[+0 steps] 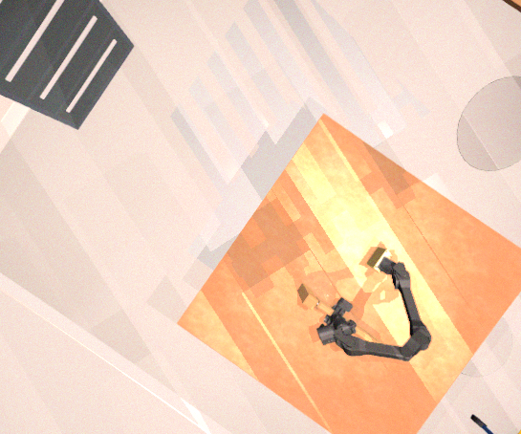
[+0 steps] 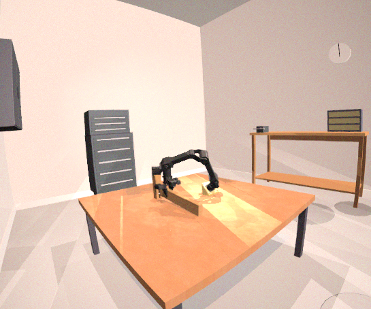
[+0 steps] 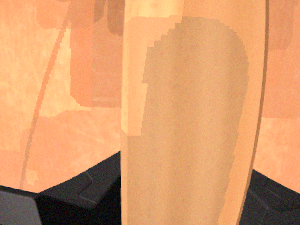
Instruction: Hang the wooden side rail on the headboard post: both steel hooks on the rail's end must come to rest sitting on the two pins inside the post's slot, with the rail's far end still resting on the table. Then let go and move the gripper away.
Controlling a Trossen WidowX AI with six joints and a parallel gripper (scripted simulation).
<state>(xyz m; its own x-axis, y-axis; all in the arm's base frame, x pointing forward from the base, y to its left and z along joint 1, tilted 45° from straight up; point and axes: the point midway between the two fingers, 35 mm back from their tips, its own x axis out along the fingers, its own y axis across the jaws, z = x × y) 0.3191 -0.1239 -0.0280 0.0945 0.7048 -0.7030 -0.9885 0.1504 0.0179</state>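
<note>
My gripper tip is now 2 cm past the wooden headboard post, 15 cm to the left of it and 4 cm below it.
</note>
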